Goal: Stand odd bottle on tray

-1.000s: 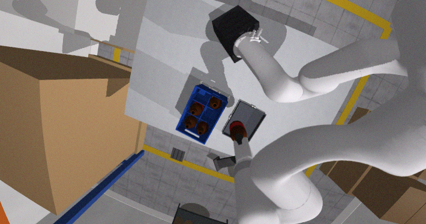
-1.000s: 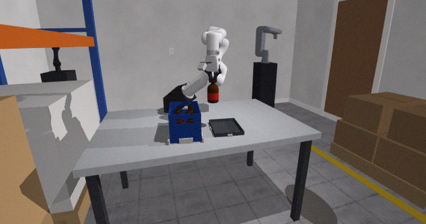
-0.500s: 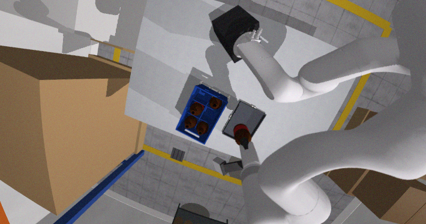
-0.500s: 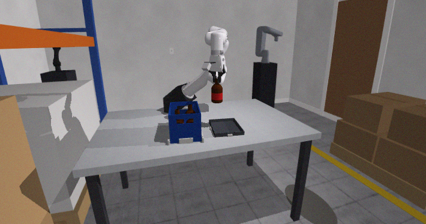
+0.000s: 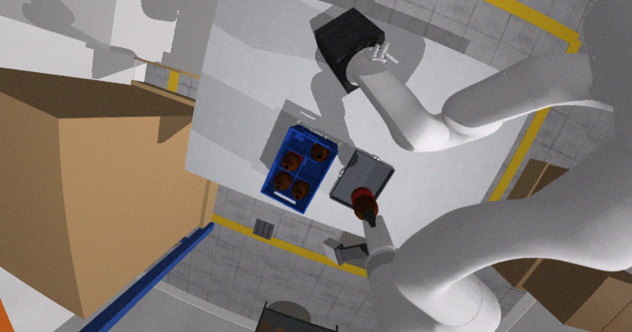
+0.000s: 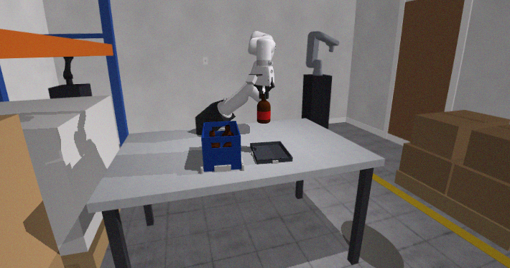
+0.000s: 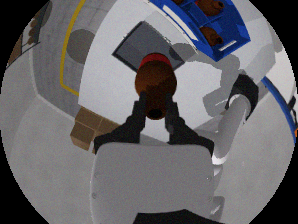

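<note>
The glass bottle is 7 cm below my hand. Also, from my hand: blue crate: 25 cm below, 24 cm to the right, 2 cm ahead; dark tray: 32 cm below, 3 cm to the left, 1 cm ahead.
</note>
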